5 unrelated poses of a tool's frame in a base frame.
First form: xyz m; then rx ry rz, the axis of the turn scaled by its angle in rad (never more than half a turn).
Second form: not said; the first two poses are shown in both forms.
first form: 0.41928, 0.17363, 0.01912, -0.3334, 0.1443, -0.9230
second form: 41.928, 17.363, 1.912, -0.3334, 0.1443, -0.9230
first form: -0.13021, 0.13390, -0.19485, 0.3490, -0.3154, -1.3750
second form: -13.021, 13.390, -19.485, 0.3490, -0.3154, -1.3750
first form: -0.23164, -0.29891, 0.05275, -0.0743, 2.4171, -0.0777
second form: -23.164, -29.891, 5.275, -0.0743, 2.4171, -0.0777
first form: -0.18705, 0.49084, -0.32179, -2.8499, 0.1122, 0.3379
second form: -18.705, 49.084, -32.179, -2.8499, 0.1122, 0.3379
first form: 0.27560, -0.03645, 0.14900, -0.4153, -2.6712, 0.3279
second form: 27.560, -3.645, 14.900, -0.4153, -2.6712, 0.3279
